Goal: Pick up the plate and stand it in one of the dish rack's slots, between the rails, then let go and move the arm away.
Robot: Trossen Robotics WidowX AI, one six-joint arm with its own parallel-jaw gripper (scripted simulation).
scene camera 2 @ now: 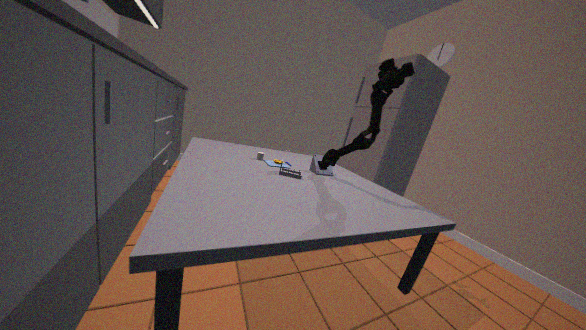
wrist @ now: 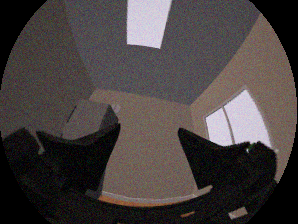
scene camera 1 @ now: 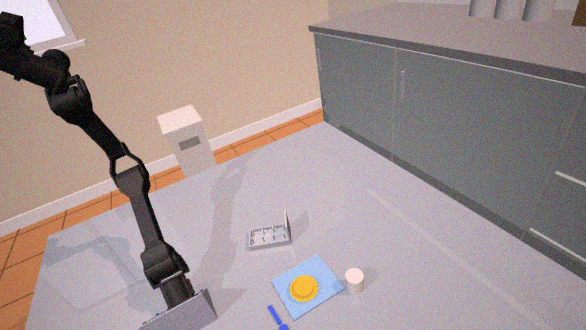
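Observation:
On the wrist view you'd see my gripper [wrist: 150, 129], which is open and holding nothing, but the grey dish rack is out of frame in the wrist view. Scene camera 1 is where I can see that grey dish rack [scene camera 1: 279, 235].

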